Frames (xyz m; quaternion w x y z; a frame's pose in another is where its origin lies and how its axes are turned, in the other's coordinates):
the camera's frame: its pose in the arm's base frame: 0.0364 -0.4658 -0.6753 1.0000 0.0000 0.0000 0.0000
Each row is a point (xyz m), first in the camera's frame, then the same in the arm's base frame.
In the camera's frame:
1: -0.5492 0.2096 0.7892
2: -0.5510 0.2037 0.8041
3: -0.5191 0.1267 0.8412
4: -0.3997 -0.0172 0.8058
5: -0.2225 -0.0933 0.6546
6: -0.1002 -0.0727 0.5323
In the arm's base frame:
1: -0.5128 -0.2562 0.1139
2: -0.5146 -0.2621 0.1288
3: -0.4827 -0.3391 0.1659
4: -0.3633 -0.4830 0.1305
5: -0.1861 -0.5591 -0.0207
6: -0.0638 -0.5385 -0.1430

